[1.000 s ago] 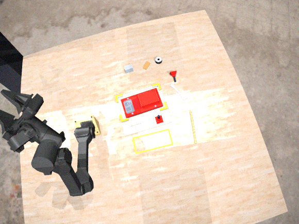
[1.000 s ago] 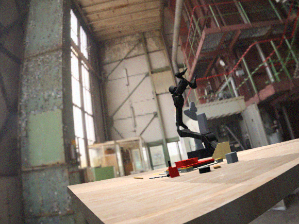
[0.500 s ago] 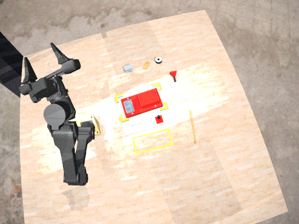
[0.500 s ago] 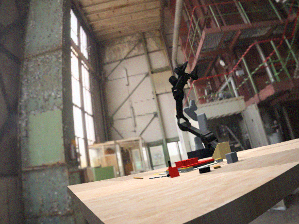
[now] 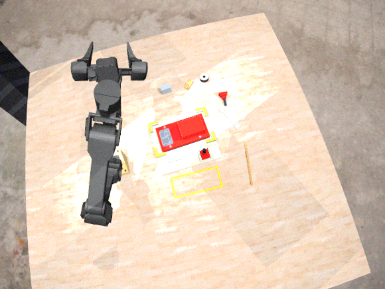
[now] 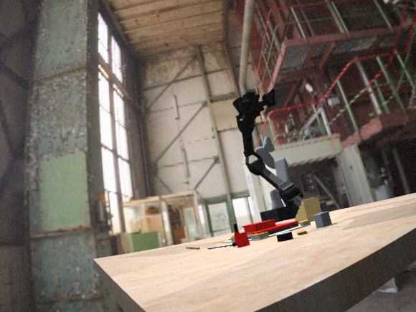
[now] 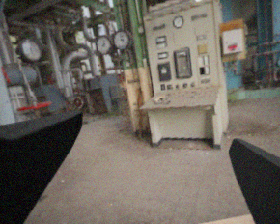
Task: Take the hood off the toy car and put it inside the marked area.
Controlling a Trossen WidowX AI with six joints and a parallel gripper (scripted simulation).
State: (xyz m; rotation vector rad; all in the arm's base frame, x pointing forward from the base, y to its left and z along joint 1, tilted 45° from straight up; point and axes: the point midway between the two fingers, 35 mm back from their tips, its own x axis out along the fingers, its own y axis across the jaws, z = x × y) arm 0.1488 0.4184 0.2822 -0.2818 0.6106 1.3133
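Right now the red hood is 160 mm ahead of my gripper tip, 50 mm to the right of it and 510 mm below it. The rest, counted from my gripper tip: small wheel (260 mm ahead, 190 mm to the left, 540 mm below); then wooden stick (340 mm ahead, 240 mm to the right, 550 mm below).
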